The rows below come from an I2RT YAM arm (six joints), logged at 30 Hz.
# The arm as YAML. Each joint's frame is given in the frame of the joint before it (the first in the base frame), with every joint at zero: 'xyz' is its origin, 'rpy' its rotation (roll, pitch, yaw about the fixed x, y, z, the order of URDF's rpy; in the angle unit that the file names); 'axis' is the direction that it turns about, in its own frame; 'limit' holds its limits. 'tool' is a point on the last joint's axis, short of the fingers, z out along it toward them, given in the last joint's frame.
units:
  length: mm
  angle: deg
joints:
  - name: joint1
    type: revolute
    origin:
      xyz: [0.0, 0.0, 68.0]
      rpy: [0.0, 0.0, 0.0]
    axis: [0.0, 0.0, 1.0]
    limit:
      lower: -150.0
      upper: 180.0
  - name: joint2
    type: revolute
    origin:
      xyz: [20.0, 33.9, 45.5]
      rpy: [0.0, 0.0, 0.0]
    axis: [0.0, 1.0, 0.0]
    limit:
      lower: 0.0
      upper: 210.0
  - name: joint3
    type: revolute
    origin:
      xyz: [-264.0, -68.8, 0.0]
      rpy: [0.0, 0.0, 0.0]
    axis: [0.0, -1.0, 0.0]
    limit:
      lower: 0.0
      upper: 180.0
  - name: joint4
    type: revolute
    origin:
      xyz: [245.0, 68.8, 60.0]
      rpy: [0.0, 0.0, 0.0]
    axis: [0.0, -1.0, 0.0]
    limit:
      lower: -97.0
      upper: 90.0
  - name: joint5
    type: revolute
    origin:
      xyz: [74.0, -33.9, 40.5]
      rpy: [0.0, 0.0, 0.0]
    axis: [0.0, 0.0, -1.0]
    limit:
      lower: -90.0
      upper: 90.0
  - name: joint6
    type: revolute
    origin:
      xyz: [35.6, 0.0, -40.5]
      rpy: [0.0, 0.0, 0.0]
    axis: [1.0, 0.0, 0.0]
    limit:
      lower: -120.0
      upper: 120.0
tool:
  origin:
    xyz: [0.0, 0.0, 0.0]
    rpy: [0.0, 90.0, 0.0]
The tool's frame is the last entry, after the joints.
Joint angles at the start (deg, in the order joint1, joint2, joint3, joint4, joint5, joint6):
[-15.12 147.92 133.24 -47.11 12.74 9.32]
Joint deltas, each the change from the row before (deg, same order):
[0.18 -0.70 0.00 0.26 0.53 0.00]
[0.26 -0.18 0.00 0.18 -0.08 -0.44]
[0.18 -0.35 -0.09 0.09 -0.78 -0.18]
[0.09 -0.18 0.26 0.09 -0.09 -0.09]
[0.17 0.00 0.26 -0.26 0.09 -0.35]
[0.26 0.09 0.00 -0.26 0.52 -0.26]
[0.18 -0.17 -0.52 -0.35 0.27 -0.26]
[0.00 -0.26 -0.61 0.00 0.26 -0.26]
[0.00 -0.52 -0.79 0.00 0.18 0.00]
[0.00 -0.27 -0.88 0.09 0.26 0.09]
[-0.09 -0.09 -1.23 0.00 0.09 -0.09]
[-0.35 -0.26 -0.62 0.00 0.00 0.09]
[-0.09 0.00 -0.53 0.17 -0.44 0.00]
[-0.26 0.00 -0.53 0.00 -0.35 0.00]
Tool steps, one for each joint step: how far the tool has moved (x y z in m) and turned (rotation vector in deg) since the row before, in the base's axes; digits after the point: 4 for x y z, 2 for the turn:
[0.0003 0.0014 0.0067 -0.70 -0.81 -0.07]
[0.0008 0.0024 0.0018 -0.20 -0.21 0.67]
[0.0003 0.0022 0.0027 0.49 -0.45 0.72]
[0.0006 0.0008 0.0031 -0.09 -0.50 0.21]
[0.0004 0.0015 0.0012 -0.22 0.13 0.42]
[0.0002 0.0022 -0.0010 -0.46 0.54 0.22]
[-0.0011 0.0019 -0.0015 -0.17 0.82 0.27]
[-0.0013 0.0001 -0.0008 -0.24 0.48 0.09]
[-0.0018 0.0003 0.0006 -0.09 0.30 -0.09]
[-0.0016 0.0002 -0.0021 -0.06 0.53 -0.20]
[-0.0024 -0.0003 -0.0057 0.16 1.16 -0.05]
[-0.0022 -0.0028 -0.0009 0.12 0.32 -0.43]
[-0.0008 -0.0004 -0.0027 0.47 0.25 0.11]
[-0.0016 -0.0019 -0.0028 0.44 0.43 -0.11]

